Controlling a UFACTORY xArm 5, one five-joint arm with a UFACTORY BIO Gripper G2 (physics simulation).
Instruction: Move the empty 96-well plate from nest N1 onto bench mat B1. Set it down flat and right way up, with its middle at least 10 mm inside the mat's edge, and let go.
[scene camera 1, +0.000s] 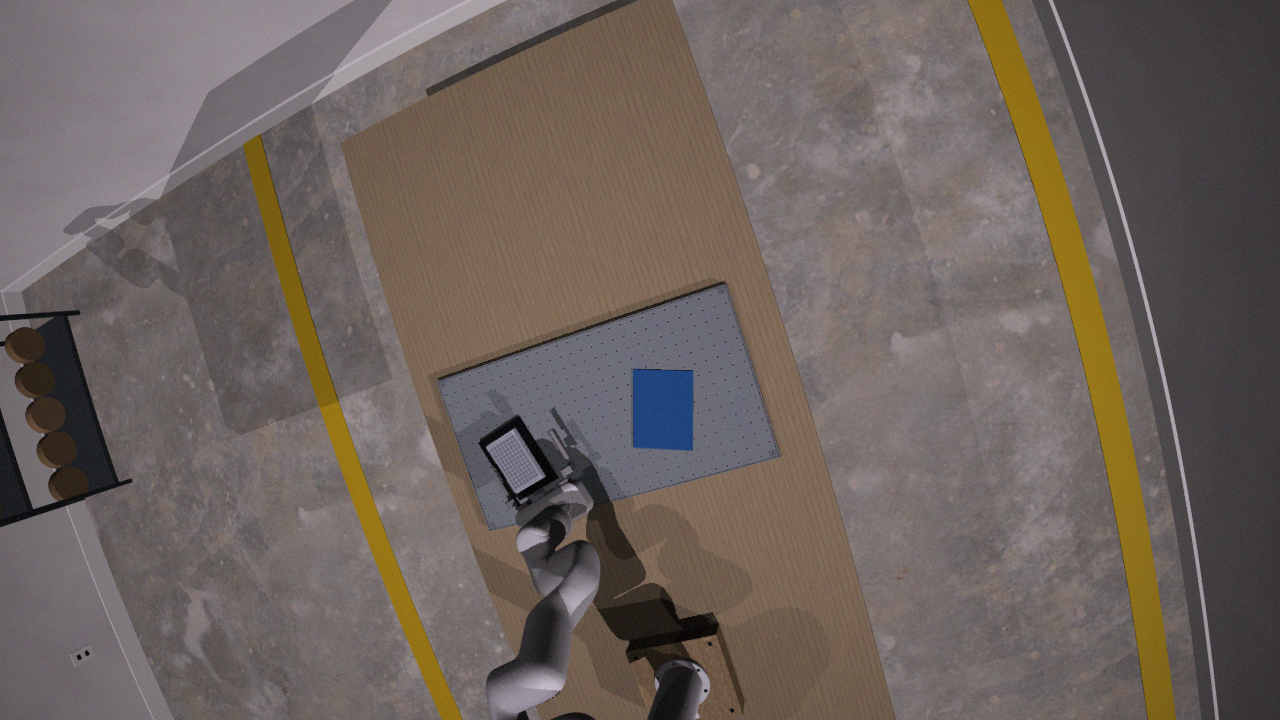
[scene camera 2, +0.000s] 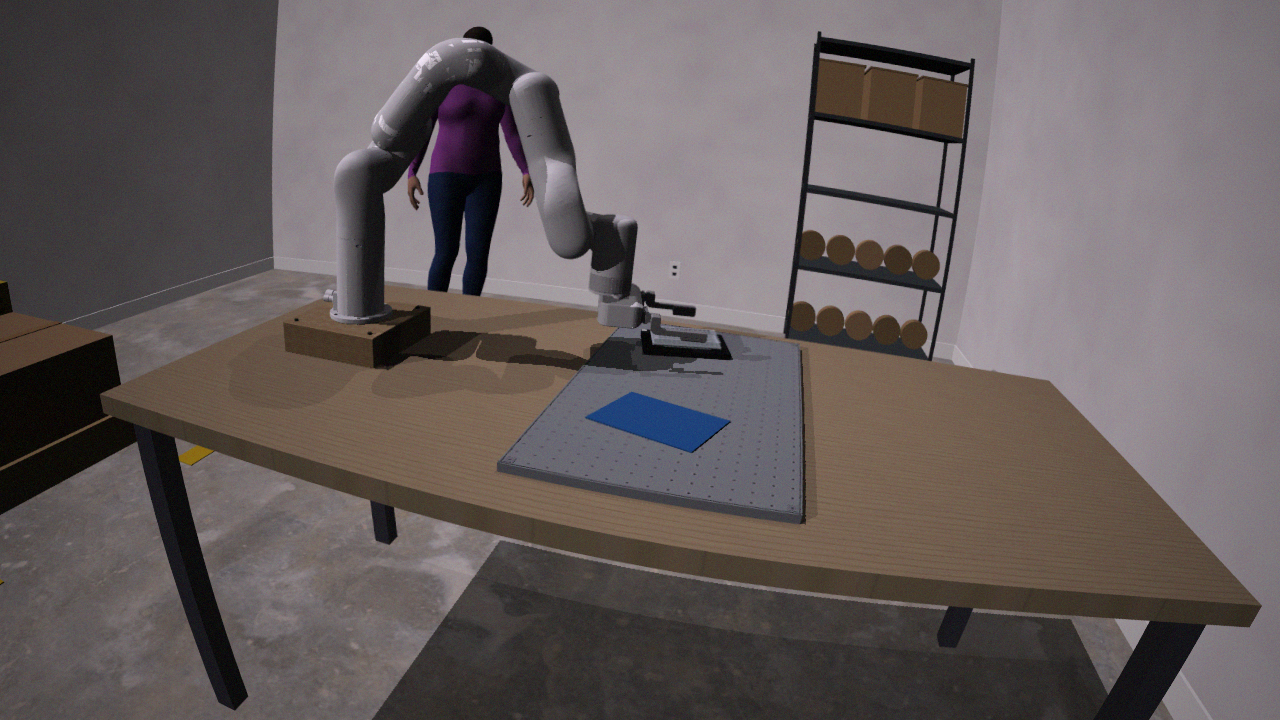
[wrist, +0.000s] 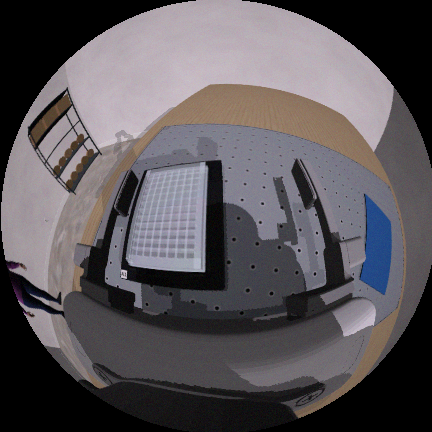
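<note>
The clear-white 96-well plate sits flat in the black nest N1, which has an "A1" label at one corner. My gripper is wide open and empty, low around the plate. In the wrist view the left finger is close beside the plate's left side, and the right finger stands well off to its right. Exact fingertip height is hard to tell. The blue bench mat B1 lies flat, with nothing on it.
The nest and mat are on a grey perforated board on the wooden table. A person stands behind the arm. A shelf rack is against the back wall.
</note>
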